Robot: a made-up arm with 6 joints.
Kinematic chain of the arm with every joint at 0, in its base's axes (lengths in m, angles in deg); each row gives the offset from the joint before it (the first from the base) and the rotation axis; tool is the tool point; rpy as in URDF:
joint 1: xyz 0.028 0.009 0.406 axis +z
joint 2: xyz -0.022 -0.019 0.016 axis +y
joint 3: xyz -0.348 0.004 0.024 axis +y
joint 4: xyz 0.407 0.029 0.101 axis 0.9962 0 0.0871
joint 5: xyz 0 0.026 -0.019 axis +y
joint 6: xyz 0.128 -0.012 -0.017 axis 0.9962 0 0.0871
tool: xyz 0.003 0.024 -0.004 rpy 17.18 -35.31 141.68
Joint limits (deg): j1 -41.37..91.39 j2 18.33..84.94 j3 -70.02..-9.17 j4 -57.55..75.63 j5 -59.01..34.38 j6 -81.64..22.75
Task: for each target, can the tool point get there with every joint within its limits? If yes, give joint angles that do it. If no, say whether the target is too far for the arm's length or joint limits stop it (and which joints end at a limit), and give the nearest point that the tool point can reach.
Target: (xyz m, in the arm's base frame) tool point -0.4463 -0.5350 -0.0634
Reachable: no: joint limits stop it (at a limit: joint 1, joint 2, joint 3, joint 4, joint 5, joint 6) | nearest point 0.0530 -0.1365 0.3028 | short by 0.736 m
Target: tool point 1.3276 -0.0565 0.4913
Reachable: no: too far | nearest point 0.5452 -0.0171 0.6559 | short by 0.801 m
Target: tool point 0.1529 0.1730 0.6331
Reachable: yes | joints 48.59 29.20 -30.90 -20.76 23.14 2.09
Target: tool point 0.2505 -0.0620 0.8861
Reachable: yes | joints -29.78 39.15 -52.09 29.52 -19.20 -46.52
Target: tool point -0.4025 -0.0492 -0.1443
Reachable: no: joint limits stop it (at a limit: joint 1, joint 2, joint 3) | nearest point -0.0828 0.1223 0.2910 | short by 0.567 m
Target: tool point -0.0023 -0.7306 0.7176
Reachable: no: joint limits stop it (at a limit: joint 1, joint 3, joint 4, joint 5, joint 6) | nearest point 0.2919 -0.3469 0.6978 | short by 0.484 m
